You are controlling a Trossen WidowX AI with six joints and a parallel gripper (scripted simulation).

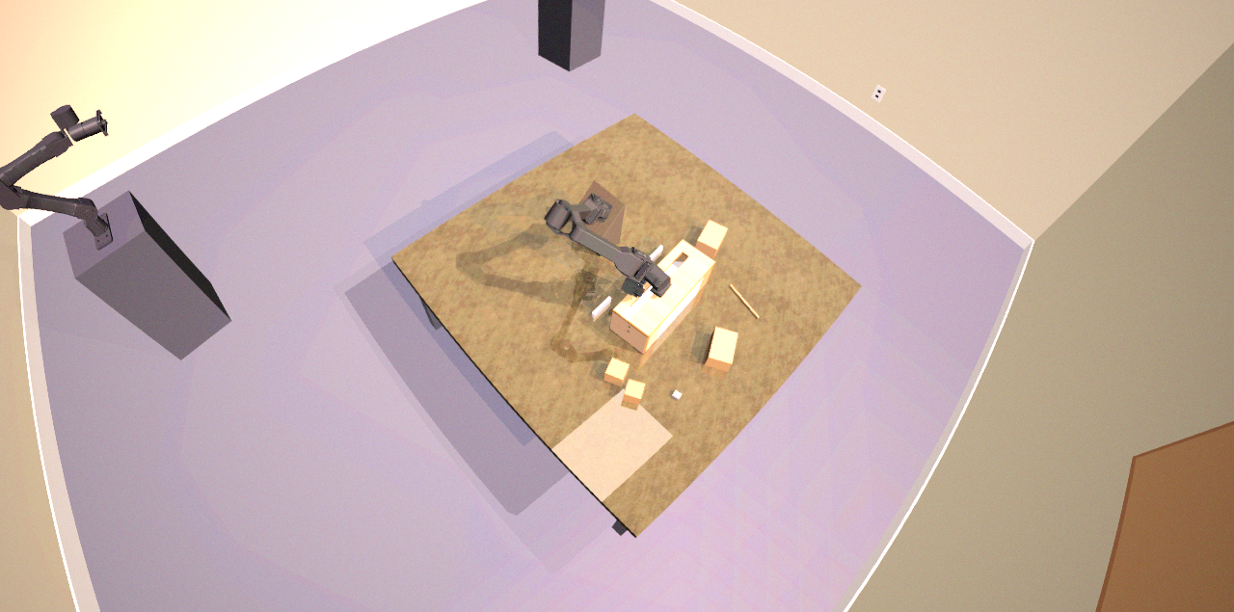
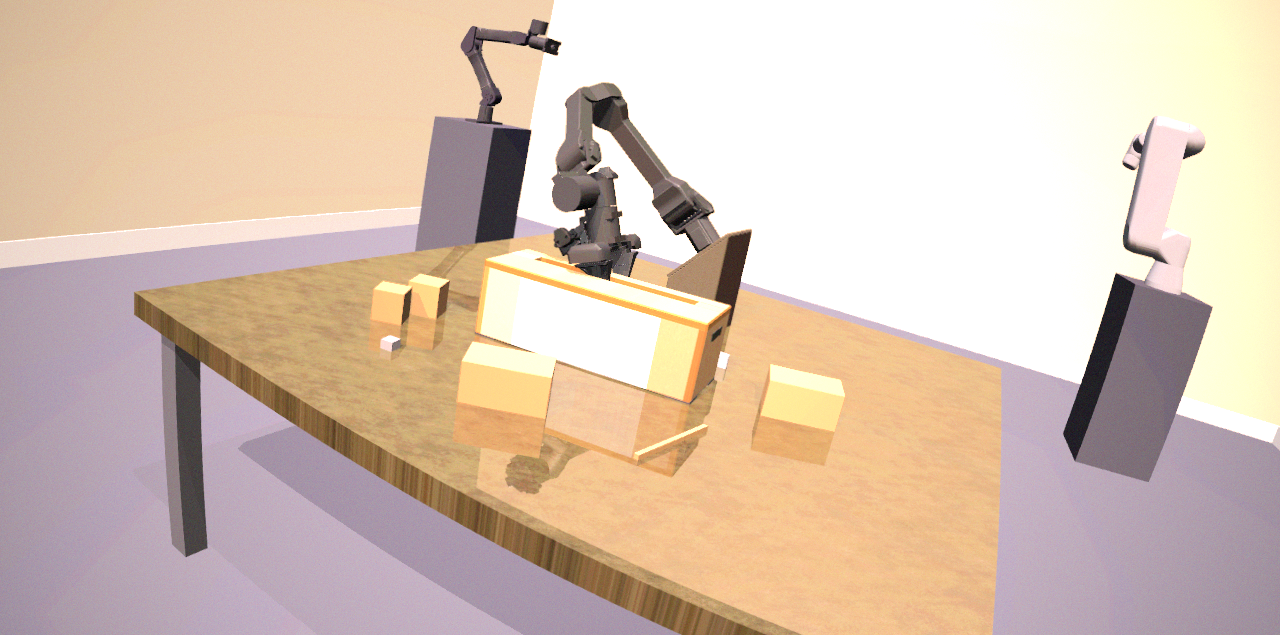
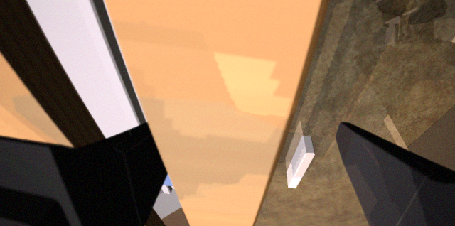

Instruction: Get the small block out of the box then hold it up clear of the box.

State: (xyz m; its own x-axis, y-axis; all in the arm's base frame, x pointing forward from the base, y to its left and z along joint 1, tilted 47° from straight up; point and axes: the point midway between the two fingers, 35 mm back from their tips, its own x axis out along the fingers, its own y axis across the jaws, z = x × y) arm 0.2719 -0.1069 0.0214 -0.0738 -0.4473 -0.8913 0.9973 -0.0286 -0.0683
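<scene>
My gripper tip is 30 mm short of the clear-fronted box, 20 mm above it and 10 mm to the right of it. From my gripper tip the other things lie so: light-blue block (50 mm ahead, 40 mm to the left); then thin wooden stick (290 mm ahead, 240 mm to the left, 80 mm below).
</scene>
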